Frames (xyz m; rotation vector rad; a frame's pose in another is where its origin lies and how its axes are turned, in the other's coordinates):
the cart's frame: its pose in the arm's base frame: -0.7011 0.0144 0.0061 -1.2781 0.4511 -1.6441
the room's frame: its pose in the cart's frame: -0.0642 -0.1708 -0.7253 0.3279 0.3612 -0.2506
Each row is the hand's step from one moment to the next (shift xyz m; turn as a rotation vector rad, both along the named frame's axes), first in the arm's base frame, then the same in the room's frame.
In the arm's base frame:
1: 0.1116 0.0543 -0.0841 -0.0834 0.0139 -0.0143
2: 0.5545 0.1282 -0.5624 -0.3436 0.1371 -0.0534
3: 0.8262 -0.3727 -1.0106 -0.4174 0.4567 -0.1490
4: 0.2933 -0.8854 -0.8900 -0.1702 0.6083 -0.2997
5: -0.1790 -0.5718 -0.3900 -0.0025 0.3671 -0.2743
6: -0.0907 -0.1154 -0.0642 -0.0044 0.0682 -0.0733
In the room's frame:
1: -0.1274 0.0780 0.0129 0.0162 -0.0576 -0.0614
2: -0.5899 0.5366 -0.0658 0.0068 -0.2881 -0.2380
3: -0.5183 1.2166 -0.3068 -0.2588 -0.4891 -0.3143
4: 0.1564 1.1204 -0.6183 -0.5487 -0.3509 -0.2542
5: 0.3373 0.3980 -0.4888 -0.4157 -0.1043 -0.1621
6: 0.0970 0.0377 -0.1218 -0.0861 -0.0122 -0.0497

